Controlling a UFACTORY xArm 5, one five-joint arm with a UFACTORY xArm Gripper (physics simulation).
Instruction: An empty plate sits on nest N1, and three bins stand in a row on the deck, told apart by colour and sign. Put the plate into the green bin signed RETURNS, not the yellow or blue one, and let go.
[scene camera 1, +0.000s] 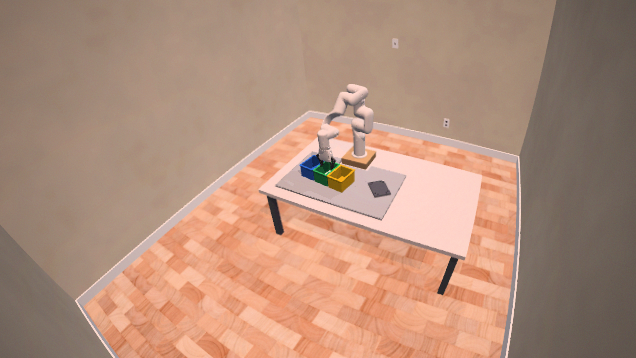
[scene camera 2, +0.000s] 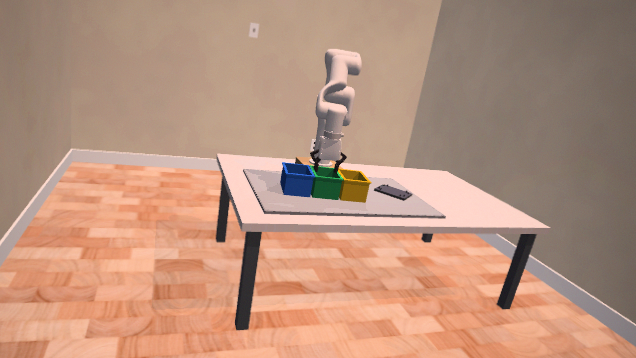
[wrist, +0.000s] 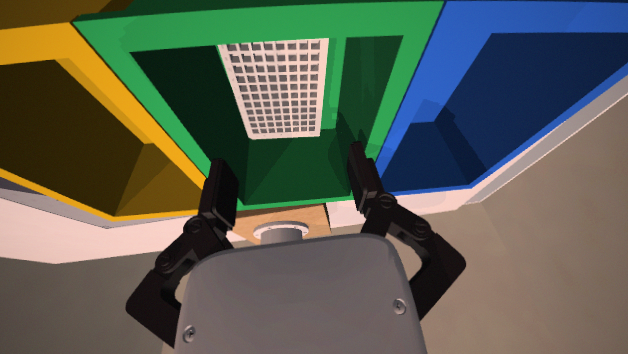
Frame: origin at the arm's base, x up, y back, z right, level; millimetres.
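Where they show: gripper, fingertip midpoint: (scene camera 1: 327, 167) (scene camera 2: 325, 171) (wrist: 290, 162); arm's base, link origin: (scene camera 1: 359, 154) (scene camera 2: 320, 163) (wrist: 281, 229).
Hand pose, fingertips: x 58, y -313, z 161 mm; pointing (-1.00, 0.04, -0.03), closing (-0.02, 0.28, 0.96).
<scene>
Each offset is from my fingertips to the top centre of the thing. "spot": to the spot under its first point. Level surfaces: height alone.
The white plate @[dz -6, dx -79, dy -3 mm] (wrist: 282, 90), a grid of square wells, lies inside the green bin @[dz +3, dx +1, dy -7 mm] (scene camera 1: 320, 176) (scene camera 2: 327, 189) (wrist: 250, 17), well below its rim. My gripper (scene camera 1: 326, 164) (scene camera 2: 326, 169) (wrist: 290, 162) is open and empty above the green bin, its fingertips near the rim level and apart from the plate. The yellow bin (scene camera 1: 340, 184) (scene camera 2: 354, 190) (wrist: 35, 45) and the blue bin @[spot: dz +151, dx -37, dy -41 mm] (scene camera 1: 306, 171) (scene camera 2: 296, 185) (wrist: 460, 25) stand on either side of the green one. The dark nest @[dz -397, dx -77, dy -37 mm] (scene camera 1: 379, 188) (scene camera 2: 393, 192) has no plate on it. No sign is readable.
The bins and nest stand on a grey deck @[dx -98 mm] (scene camera 1: 360, 202) (scene camera 2: 400, 209) on the pale table @[dx -112 mm] (scene camera 1: 440, 200) (scene camera 2: 480, 207). The arm's wooden base block (scene camera 1: 354, 162) (wrist: 315, 220) is behind the bins. The three bins stand close side by side.
</scene>
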